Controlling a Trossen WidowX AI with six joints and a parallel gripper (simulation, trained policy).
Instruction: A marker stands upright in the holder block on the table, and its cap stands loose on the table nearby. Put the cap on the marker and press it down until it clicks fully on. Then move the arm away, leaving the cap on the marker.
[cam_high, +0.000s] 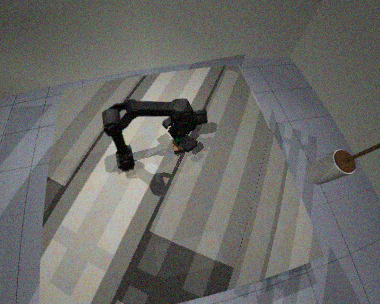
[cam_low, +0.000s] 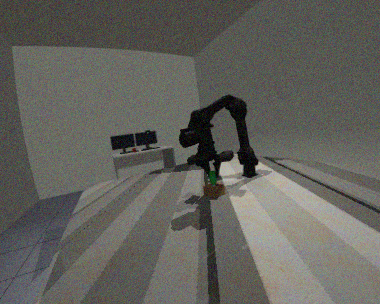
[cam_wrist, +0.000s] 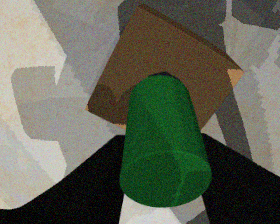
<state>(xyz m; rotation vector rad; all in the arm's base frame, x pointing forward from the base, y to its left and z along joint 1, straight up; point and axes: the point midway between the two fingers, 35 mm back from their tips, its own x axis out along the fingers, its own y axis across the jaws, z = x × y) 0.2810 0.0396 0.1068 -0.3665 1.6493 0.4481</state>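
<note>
Now: gripper tip 10 mm short of the green cap. The rest, counted from my gripper tip: holder block 50 mm below, 10 mm ahead.
</note>
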